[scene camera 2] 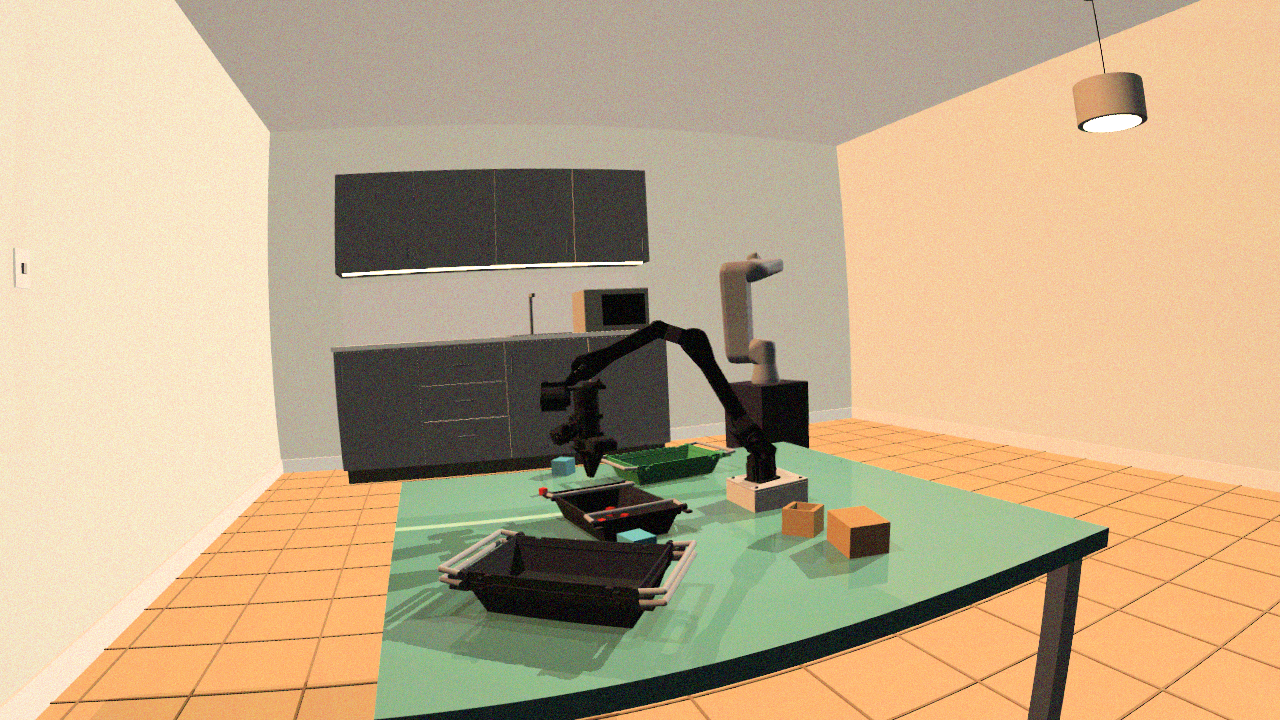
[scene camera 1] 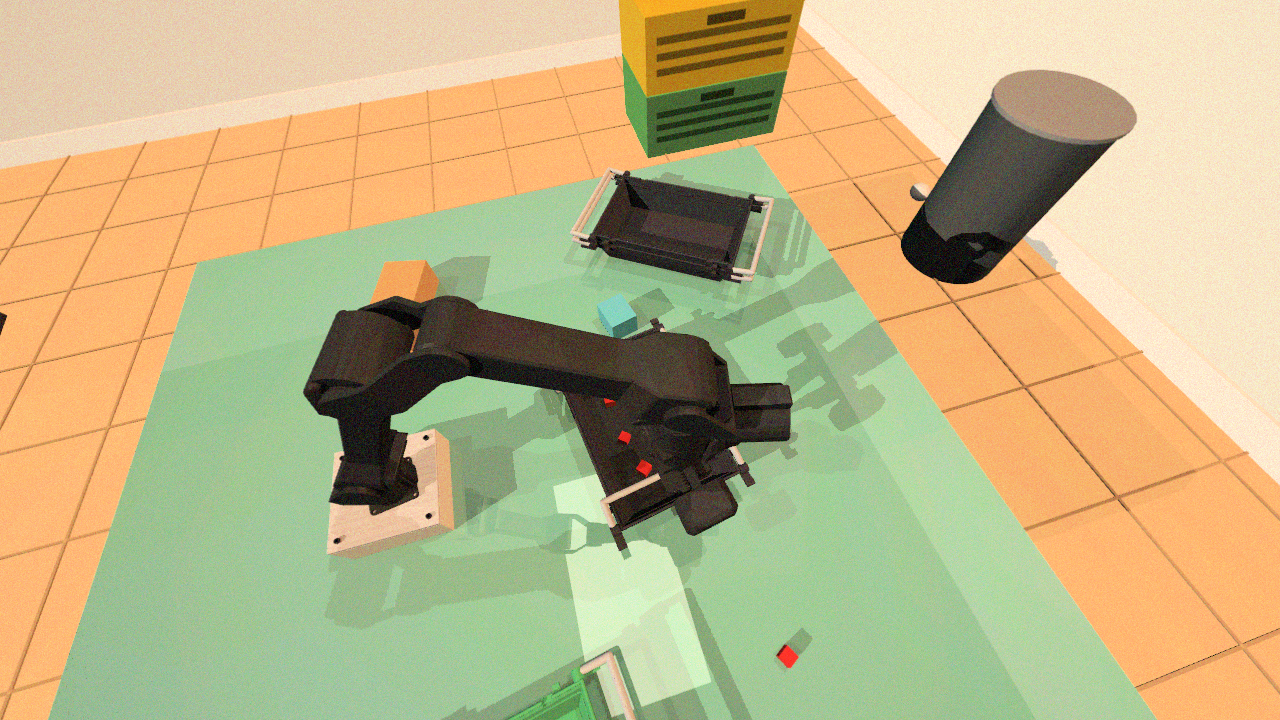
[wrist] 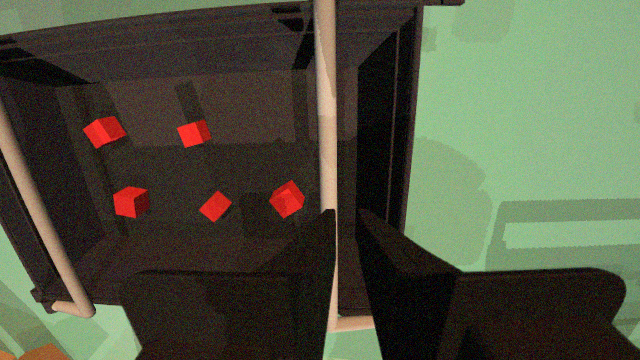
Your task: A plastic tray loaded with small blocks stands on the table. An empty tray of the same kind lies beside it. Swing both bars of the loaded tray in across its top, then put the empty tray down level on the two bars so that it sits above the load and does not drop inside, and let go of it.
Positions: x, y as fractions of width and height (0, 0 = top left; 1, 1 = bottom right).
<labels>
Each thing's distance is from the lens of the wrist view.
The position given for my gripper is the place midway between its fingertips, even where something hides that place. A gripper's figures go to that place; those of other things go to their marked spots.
my gripper (wrist: 0.54, 0.61): 0.11 m
red block (wrist: 0.16, 0.37): 0.24 m
</labels>
